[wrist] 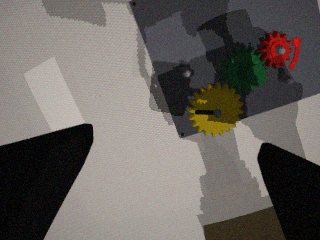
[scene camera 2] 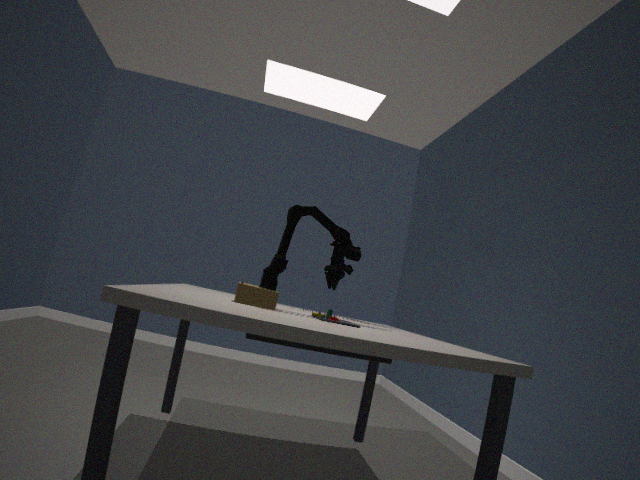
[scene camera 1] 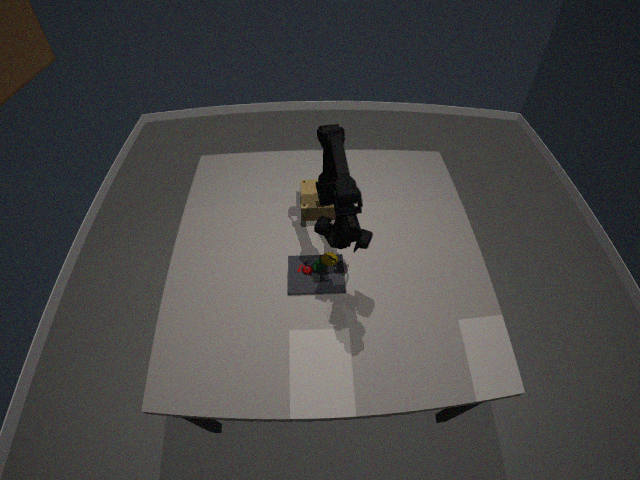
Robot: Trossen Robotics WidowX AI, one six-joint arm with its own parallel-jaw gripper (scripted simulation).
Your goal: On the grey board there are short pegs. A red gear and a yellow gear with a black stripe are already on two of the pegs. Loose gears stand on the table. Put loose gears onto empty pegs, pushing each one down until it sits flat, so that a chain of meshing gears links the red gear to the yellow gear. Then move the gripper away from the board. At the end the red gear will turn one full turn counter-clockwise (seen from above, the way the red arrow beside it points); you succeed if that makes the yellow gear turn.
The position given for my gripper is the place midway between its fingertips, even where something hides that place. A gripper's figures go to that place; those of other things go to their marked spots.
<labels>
My gripper (wrist: 178, 142): 10 cm from the lens. A green gear (wrist: 244, 70) is 20 cm from the lens. A red gear (wrist: 273, 41): 23 cm from the lens. The marked spots on the red gear and the green gear are 5 cm apart.
</labels>
